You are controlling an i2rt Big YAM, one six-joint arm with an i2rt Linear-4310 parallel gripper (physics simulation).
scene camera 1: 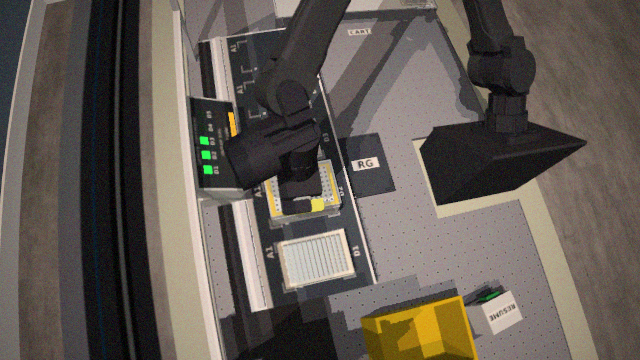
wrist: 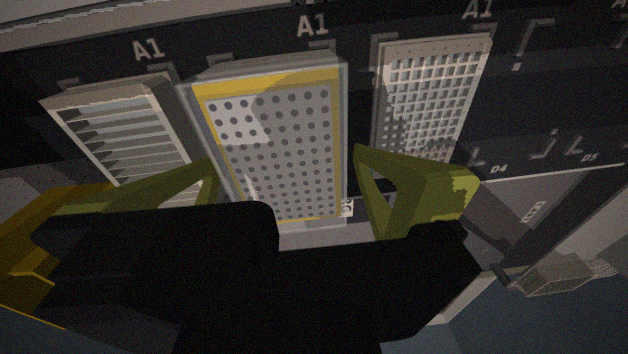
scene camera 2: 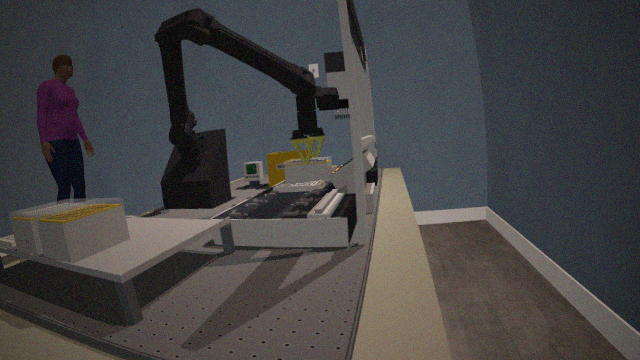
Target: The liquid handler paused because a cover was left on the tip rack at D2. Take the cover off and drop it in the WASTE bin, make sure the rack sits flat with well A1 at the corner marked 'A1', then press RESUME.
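Where they show: gripper, fingertip midpoint: (scene camera 1: 296,188) (wrist: 286,157) (scene camera 2: 310,161); arm's base at its link origin: (scene camera 1: 505,134) (scene camera 2: 194,153).
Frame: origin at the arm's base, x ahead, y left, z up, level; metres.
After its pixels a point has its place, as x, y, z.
The tip rack (scene camera 1: 328,184) {0.359, 0.000, -0.053} (scene camera 2: 311,173) (wrist: 285,150) {0.427, -0.012, -0.053} with a yellow border stands at D2. A clear cover (wrist: 345,100) {0.452, -0.051, -0.053} shows as a translucent rim around its top. The "A1" mark (scene camera 1: 258,191) {0.485, -0.042, -0.124} (wrist: 312,25) {0.486, -0.042, -0.123} is beyond the rack's top right corner in the wrist view. My gripper (scene camera 2: 307,161) {0.417, -0.010, -0.062} (wrist: 286,157) {0.417, -0.010, -0.062} is open and empty, with its yellow fingers on either side of the rack's top; contact cannot be told. The arm hides much of the rack in the first scene view. The yellow WASTE bin (scene camera 1: 420,327) {0.237, 0.302, -0.170} (scene camera 2: 276,167) {0.227, 0.256, -0.095} and the RESUME box (scene camera 1: 502,312) {0.106, 0.316, -0.071} (scene camera 2: 253,171) {0.119, 0.279, -0.107} stand beyond D1.
A ribbed reservoir (scene camera 1: 317,259) {0.408, 0.120, -0.108} (wrist: 135,135) {0.439, 0.108, -0.093} is at D1, and a white well plate (wrist: 432,95) {0.424, -0.138, -0.116} at D3. The status panel (scene camera 1: 202,117) {0.561, -0.187, -0.044} shows green lights for D1, D2 and D3. An upright gantry post (scene camera 2: 353,125) {0.577, -0.454, 0.028} stands near the arm. A side cart (scene camera 2: 165,240) {0.294, -0.617, -0.116} holds boxed racks.
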